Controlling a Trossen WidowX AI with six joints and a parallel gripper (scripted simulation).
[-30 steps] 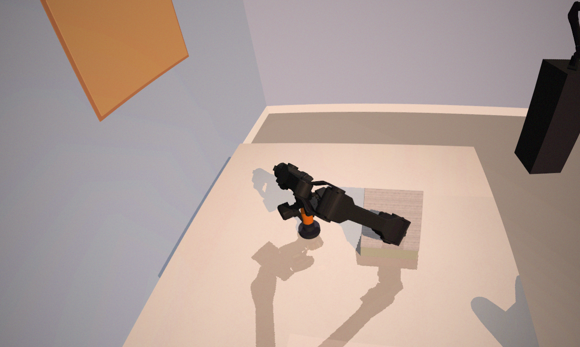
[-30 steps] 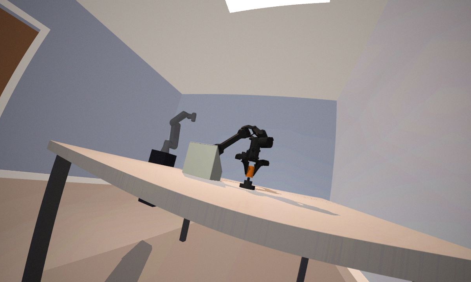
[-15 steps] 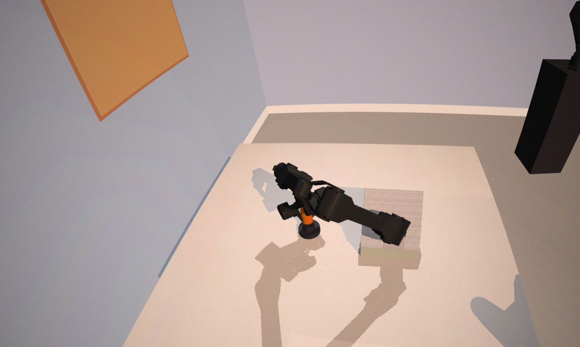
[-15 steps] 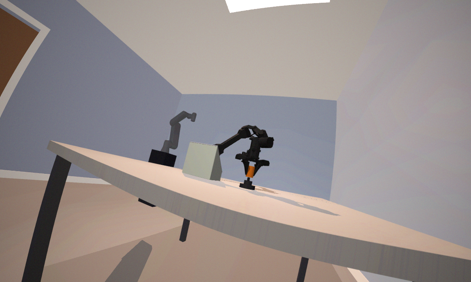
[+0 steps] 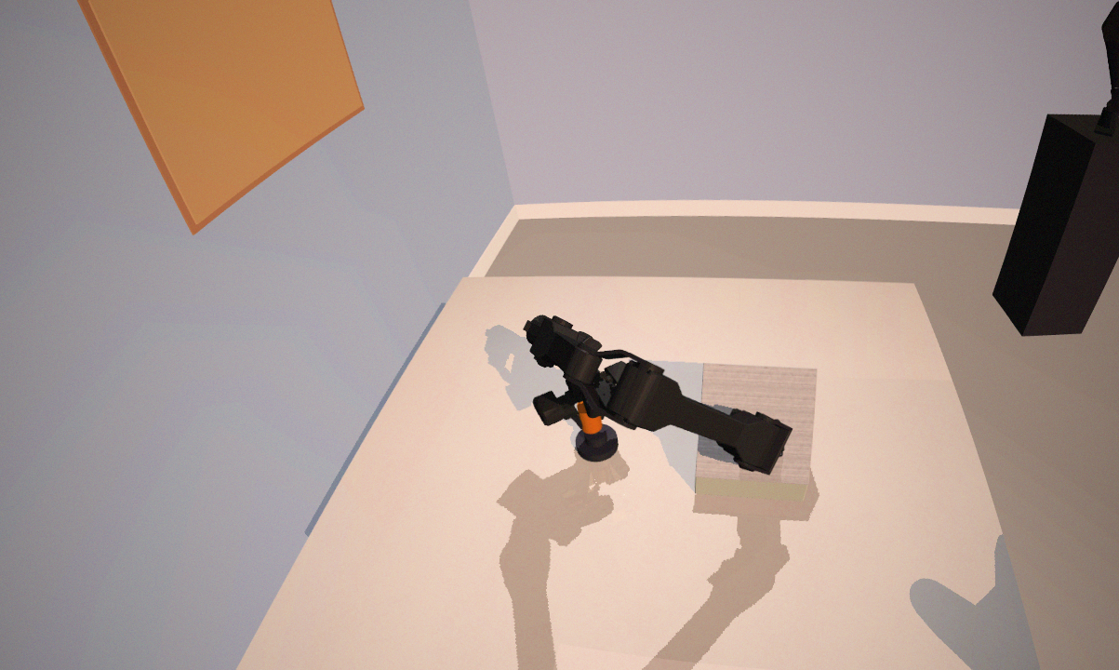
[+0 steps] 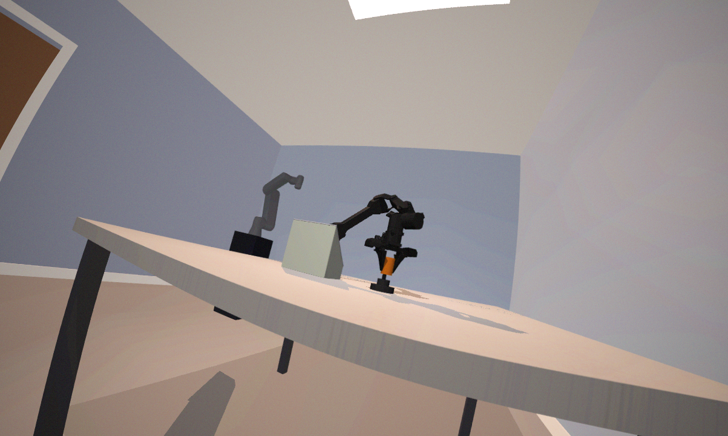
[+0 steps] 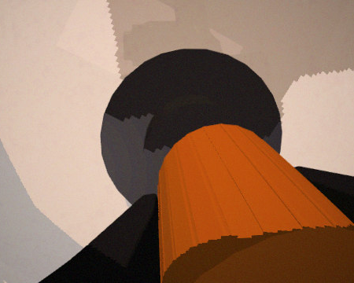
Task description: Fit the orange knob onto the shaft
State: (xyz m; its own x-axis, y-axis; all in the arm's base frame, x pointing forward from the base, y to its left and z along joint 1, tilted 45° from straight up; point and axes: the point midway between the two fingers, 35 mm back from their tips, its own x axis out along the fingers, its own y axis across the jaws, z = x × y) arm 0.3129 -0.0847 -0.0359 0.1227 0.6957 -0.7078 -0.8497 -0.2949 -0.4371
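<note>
Right now my gripper tip is 4 cm above the pedestal and 1 cm past it. The rest, counted from my gripper tip: orange knob 2 cm above.
</note>
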